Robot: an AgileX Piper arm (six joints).
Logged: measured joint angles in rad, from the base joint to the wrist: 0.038 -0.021 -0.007 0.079 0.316 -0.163; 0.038 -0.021 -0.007 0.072 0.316 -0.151; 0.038 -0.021 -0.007 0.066 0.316 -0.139; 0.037 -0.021 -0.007 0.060 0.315 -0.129; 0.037 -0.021 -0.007 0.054 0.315 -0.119; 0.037 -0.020 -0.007 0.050 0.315 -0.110; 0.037 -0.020 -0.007 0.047 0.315 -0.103; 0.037 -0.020 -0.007 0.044 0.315 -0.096; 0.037 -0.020 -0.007 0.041 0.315 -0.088; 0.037 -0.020 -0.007 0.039 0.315 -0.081; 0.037 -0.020 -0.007 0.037 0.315 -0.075; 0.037 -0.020 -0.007 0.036 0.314 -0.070; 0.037 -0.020 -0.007 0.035 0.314 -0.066; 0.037 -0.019 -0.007 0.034 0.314 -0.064; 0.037 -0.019 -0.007 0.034 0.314 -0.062; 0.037 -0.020 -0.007 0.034 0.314 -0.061; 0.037 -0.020 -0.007 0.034 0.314 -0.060; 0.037 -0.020 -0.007 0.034 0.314 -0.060; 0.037 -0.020 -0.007 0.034 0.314 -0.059; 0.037 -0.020 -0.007 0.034 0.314 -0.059; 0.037 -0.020 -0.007 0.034 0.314 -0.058
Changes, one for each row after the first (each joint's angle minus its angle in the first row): 0.000 0.000 0.000 -0.007 0.000 0.012; 0.000 0.000 0.000 -0.013 0.000 0.024; -0.001 0.000 0.000 -0.019 -0.001 0.034; -0.001 0.000 0.000 -0.025 -0.001 0.044; -0.001 0.001 0.000 -0.029 -0.001 0.053; -0.001 0.001 0.000 -0.032 -0.001 0.060; -0.001 0.001 0.000 -0.035 -0.001 0.067; -0.001 0.001 0.000 -0.038 -0.001 0.075; -0.001 0.001 0.000 -0.040 -0.001 0.082; -0.001 0.001 0.000 -0.042 -0.001 0.088; -0.001 0.001 0.000 -0.043 -0.002 0.093; -0.001 0.001 0.000 -0.044 -0.002 0.097; -0.001 0.002 0.000 -0.045 -0.002 0.099; -0.001 0.002 0.000 -0.045 -0.002 0.101; -0.001 0.001 0.000 -0.045 -0.002 0.102; -0.001 0.001 0.000 -0.045 -0.002 0.103; -0.001 0.001 0.000 -0.045 -0.002 0.103; -0.001 0.001 0.000 -0.045 -0.002 0.104; -0.001 0.001 0.000 -0.045 -0.002 0.104; -0.001 0.001 0.000 -0.045 -0.002 0.105
